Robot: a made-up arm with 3 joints.
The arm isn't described. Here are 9 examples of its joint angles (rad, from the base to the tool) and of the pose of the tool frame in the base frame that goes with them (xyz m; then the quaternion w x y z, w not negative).
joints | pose
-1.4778 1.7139 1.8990 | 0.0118 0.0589 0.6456 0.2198 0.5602 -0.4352 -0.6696
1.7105 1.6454 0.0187 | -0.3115 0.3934 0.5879 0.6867 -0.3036 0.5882 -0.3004
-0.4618 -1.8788 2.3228 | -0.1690 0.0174 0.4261 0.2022 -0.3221 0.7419 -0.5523
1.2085 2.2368 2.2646 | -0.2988 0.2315 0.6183 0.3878 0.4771 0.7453 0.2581
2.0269 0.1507 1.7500 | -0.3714 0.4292 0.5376 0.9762 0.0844 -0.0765 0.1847
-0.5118 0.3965 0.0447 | -0.1908 -0.1151 0.5440 0.7993 -0.1047 -0.0868 0.5853
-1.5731 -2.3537 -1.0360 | 0.0179 0.0369 0.5226 0.4143 0.5510 0.7122 0.1325
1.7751 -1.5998 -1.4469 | -0.2983 0.3484 0.5192 0.1438 0.5320 -0.3759 -0.7450
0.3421 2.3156 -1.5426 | -0.3291 0.0548 0.5380 0.3028 -0.9031 -0.2878 -0.0993
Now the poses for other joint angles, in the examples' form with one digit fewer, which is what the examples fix.
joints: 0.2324 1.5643 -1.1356
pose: -0.337 0.034 0.538 0.657 -0.719 -0.179 -0.141
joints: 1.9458 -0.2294 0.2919
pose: -0.324 0.449 0.502 0.850 -0.042 -0.242 -0.466
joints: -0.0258 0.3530 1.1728
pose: -0.296 -0.110 0.559 0.601 0.012 0.064 0.797
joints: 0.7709 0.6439 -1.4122
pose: -0.381 0.138 0.526 0.687 -0.397 -0.101 -0.601
